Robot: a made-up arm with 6 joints.
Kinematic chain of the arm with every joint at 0, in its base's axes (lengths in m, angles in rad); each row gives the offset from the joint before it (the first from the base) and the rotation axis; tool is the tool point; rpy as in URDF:
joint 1: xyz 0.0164 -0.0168 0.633 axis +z
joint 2: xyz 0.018 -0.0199 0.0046 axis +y
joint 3: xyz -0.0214 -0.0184 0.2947 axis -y
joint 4: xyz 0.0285 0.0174 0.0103 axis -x
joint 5: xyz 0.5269 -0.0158 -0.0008 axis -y
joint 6: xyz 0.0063 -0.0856 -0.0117 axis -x
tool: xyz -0.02 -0.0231 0.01 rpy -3.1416 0 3.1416
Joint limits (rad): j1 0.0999..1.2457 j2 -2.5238..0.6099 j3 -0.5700..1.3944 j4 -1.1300..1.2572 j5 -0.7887..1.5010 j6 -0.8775..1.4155
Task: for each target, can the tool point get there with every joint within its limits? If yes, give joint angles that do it. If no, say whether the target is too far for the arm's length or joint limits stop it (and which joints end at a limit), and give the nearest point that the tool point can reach.
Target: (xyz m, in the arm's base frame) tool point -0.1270 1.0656 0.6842
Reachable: no: too far | nearest point 0.2771 0.6519 0.7514 | short by 0.582 m
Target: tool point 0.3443 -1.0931 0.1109
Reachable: no: too far | nearest point -0.0801 -0.7617 0.2117 | short by 0.548 m
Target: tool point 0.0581 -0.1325 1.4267
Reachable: yes | joints 0.4716 -0.4958 0.6894 0.7566 0.5876 -0.2019
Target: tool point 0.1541 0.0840 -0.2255
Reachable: no: joint limits stop it (at a limit: joint 2, joint 3, joint 4, joint 5, joint 6) | nearest point 0.2544 0.1574 0.3162 | short by 0.556 m
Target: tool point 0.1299 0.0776 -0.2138
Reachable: no: joint limits stop it (at a limit: joint 2, joint 3, joint 4, joint 5, joint 6) | nearest point 0.2431 0.1718 0.3162 | short by 0.550 m
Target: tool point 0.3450 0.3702 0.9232
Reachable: yes | joints 1.1235 -0.1697 -0.0980 -0.3654 0.9788 0.3927
